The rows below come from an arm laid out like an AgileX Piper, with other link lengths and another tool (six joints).
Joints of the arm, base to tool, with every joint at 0 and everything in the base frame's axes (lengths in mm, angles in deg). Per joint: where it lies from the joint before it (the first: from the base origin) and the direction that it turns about. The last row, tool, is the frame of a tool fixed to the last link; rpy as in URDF.
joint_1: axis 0 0 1 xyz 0 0 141.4
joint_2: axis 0 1 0 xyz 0 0 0
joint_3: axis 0 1 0 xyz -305 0 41.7
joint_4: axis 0.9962 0 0.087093 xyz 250.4 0 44.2
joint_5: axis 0 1 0 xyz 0 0 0
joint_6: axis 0.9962 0 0.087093 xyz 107 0 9.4
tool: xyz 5.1 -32 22.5 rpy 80.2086 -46.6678 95.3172
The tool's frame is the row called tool.
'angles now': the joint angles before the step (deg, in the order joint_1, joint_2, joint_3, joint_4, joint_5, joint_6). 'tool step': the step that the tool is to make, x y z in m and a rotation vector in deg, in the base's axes. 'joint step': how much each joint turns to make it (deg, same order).
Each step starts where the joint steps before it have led.
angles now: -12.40, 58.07, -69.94, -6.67, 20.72, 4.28
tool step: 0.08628, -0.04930, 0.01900, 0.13, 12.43, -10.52
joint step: -2.53, 20.94, -24.42, -11.13, 16.66, 6.64
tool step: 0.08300, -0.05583, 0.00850, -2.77, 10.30, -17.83
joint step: -0.14, 27.78, -39.83, -15.55, 24.90, 3.99
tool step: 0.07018, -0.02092, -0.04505, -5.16, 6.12, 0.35
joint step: -0.12, 16.27, -16.08, -2.40, 1.38, -6.40
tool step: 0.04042, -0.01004, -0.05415, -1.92, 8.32, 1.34
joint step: 0.00, 6.69, -0.26, -1.27, -0.97, -3.55
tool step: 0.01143, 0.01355, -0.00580, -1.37, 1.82, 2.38
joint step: 1.65, 0.86, -0.12, -0.49, -0.31, -1.74
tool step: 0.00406, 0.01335, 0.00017, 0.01, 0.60, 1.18
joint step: 1.55, 0.00, -0.23, -0.13, 0.82, -0.31
